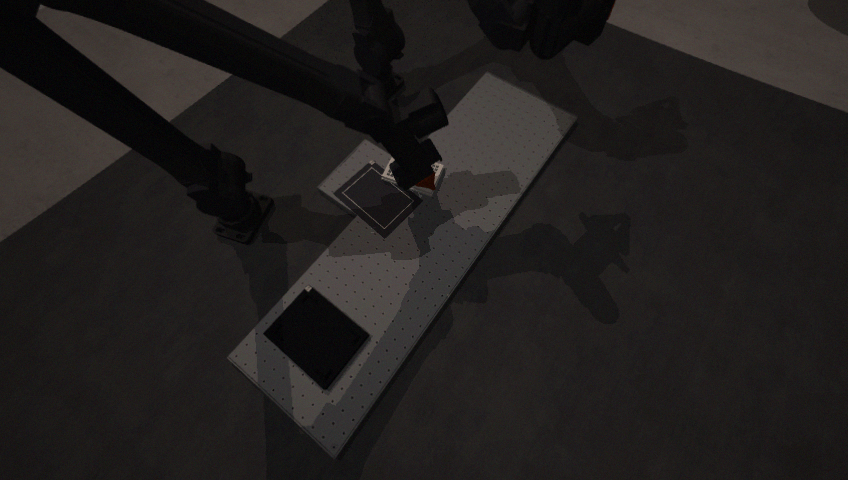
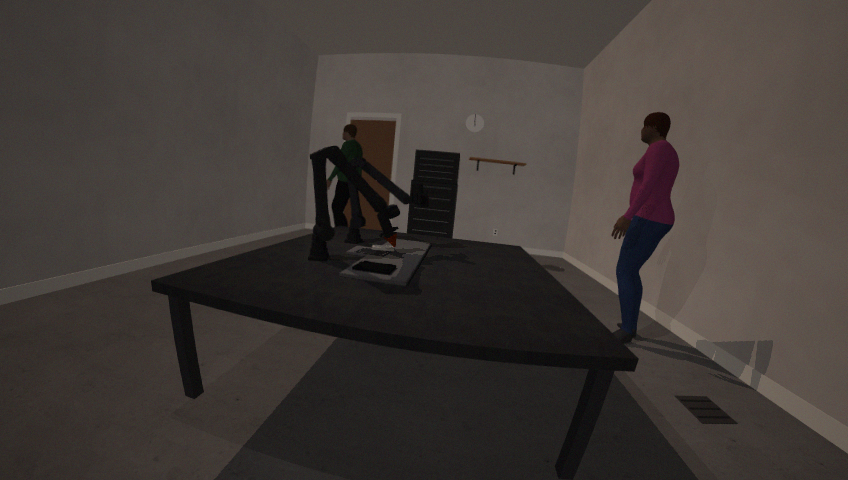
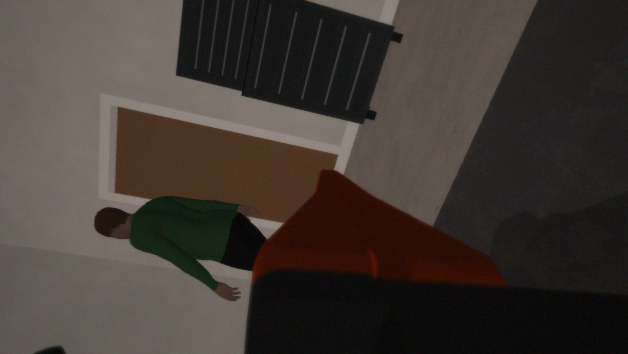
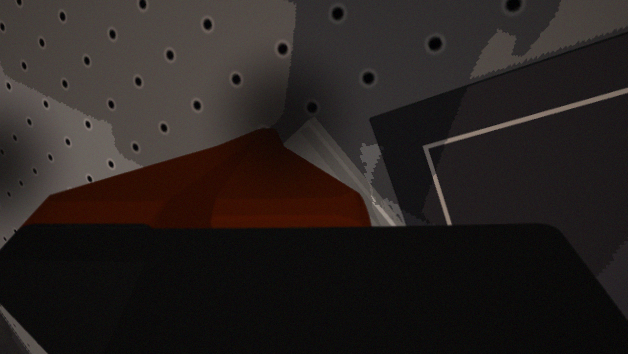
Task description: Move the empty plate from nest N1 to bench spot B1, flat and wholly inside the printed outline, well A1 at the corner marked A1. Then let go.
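Frame: origin at the left arm's base, x left, y back, z up, level; millimetres.
Seen in the pictures: left gripper, fingertip midpoint: (image 2: 426, 199) (image 3: 326, 183); right gripper, fingertip midpoint: (image 1: 433, 188) (image 2: 394, 246) (image 4: 268, 145); left arm's base, link origin: (image 2: 353, 241); right arm's base, link origin: (image 1: 246, 217) (image 2: 318, 257).
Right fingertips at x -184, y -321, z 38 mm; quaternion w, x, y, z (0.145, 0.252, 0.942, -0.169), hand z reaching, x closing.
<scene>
Offsets run from my right fingertips to a thing's top centre. "*": to the spot under its first point. Level surfaces: height alone.
The white gridded plate @[dx +14, dy +71, dz -9 mm] (image 1: 439, 170) (image 4: 334, 154) lies on the perforated board @[dz -25 mm] (image 1: 504, 130) (image 4: 131, 53) next to the dark B1 mat with its printed white outline @[dz -23 mm] (image 1: 356, 179) (image 4: 527, 116). My right gripper (image 1: 427, 181) (image 2: 391, 240) (image 4: 268, 145) is down on the plate, its red fingers shut together, with only the plate's edge showing beside them. Most of the plate is hidden under the gripper. My left gripper (image 3: 326, 183) (image 2: 420, 193) is shut and empty, held high at the far end of the board, pointing at the room.
A black square pad @[* dx -396, dy -14, dz -14 mm] (image 1: 316, 337) (image 2: 374, 267) lies at the near end of the board. The board sits on a dark table @[dz -38 mm] (image 2: 474, 298). A person in pink (image 2: 651, 196) stands to the right, and a person in green (image 2: 349, 154) (image 3: 184, 228) stands by the door.
</scene>
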